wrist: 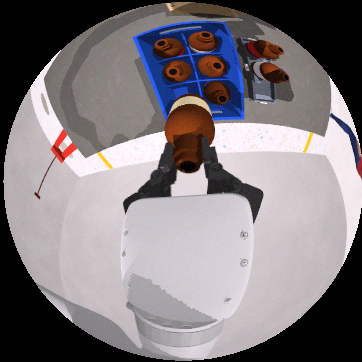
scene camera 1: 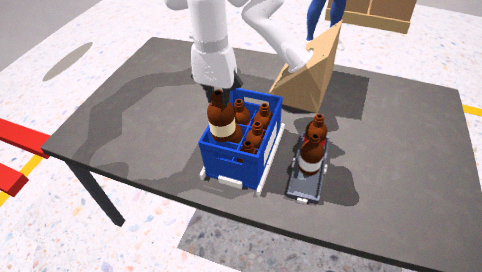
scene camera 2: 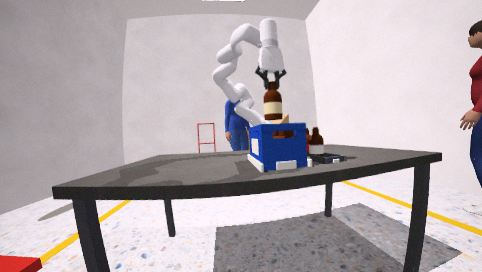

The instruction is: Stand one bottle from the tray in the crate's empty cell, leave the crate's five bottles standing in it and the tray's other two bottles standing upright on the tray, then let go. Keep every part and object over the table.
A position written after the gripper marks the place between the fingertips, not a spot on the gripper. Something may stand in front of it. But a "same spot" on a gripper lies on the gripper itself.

gripper: wrist; scene camera 1 219, 101; scene camera 2
same spot on gripper: (wrist: 219, 180) = (scene camera 2: 276, 76)
